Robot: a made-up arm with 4 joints.
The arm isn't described. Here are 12 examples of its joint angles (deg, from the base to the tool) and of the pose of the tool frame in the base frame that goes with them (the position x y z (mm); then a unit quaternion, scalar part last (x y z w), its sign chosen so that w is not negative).
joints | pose
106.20 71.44 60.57 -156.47 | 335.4 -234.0 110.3 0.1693 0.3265 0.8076 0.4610
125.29 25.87 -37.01 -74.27 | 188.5 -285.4 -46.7 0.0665 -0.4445 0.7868 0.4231
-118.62 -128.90 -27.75 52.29 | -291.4 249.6 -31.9 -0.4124 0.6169 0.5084 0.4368
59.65 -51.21 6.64 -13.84 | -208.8 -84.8 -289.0 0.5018 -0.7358 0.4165 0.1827
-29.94 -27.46 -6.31 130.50 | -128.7 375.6 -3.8 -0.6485 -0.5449 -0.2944 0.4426
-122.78 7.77 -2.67 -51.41 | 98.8 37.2 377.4 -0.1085 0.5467 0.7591 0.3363
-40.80 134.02 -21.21 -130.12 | 154.4 -96.7 -320.1 -0.0427 -0.9731 -0.2171 0.0648
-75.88 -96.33 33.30 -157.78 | -366.9 242.6 11.5 -0.1464 -0.3120 -0.4174 0.8408
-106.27 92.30 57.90 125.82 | 313.7 300.6 -22.4 -0.8361 0.4079 -0.1667 0.3267
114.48 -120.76 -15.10 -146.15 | -348.3 -137.1 214.3 0.5677 0.2951 -0.5842 0.4993
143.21 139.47 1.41 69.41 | 147.0 91.1 382.9 0.1933 0.0894 0.2542 0.9434
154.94 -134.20 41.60 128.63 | -324.8 58.7 346.2 -0.4767 -0.3381 0.7680 0.2620
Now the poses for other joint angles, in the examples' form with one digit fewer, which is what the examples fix.
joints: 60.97 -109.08 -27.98 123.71
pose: -354 -197 0 -0.230 -0.703 0.667 0.083
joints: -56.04 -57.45 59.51 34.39
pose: -223 374 78 -0.089 0.558 0.762 0.317
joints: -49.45 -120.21 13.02 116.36
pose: -339 99 -227 0.226 -0.825 -0.434 0.281
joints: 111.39 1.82 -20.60 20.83
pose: 40 -292 -165 0.280 0.547 -0.788 0.035
